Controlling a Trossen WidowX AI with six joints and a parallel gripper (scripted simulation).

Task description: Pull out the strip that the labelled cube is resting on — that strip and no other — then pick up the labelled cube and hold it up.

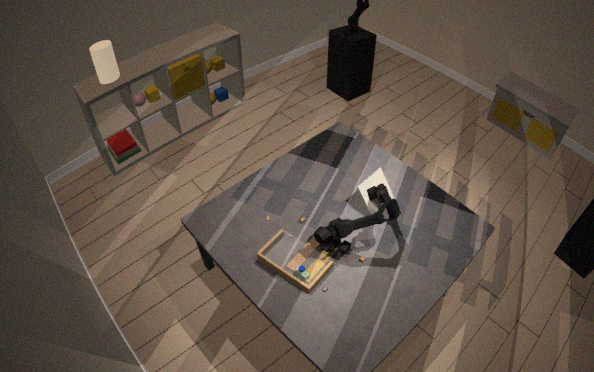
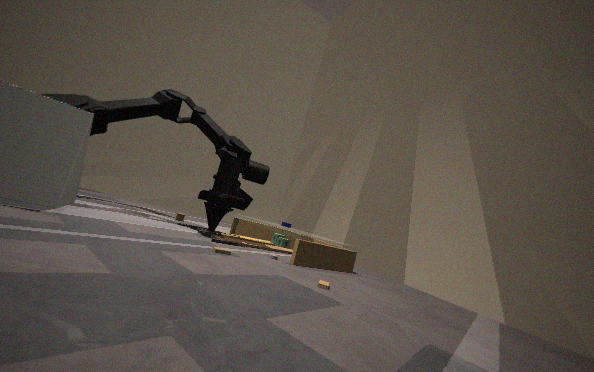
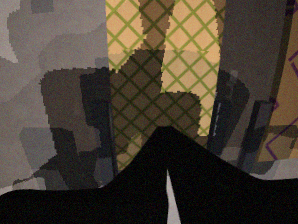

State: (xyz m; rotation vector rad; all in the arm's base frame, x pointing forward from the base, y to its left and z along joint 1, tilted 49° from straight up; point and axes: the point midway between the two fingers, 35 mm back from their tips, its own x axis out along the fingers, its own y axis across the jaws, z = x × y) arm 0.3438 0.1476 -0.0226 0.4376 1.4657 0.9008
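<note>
Right now the yellow cross-hatched strip is 10 cm ahead of my gripper tip and 3 cm to the left of it. From my gripper tip the other things lie so: blue piece (21 cm ahead, 3 cm to the left, 6 cm above).
</note>
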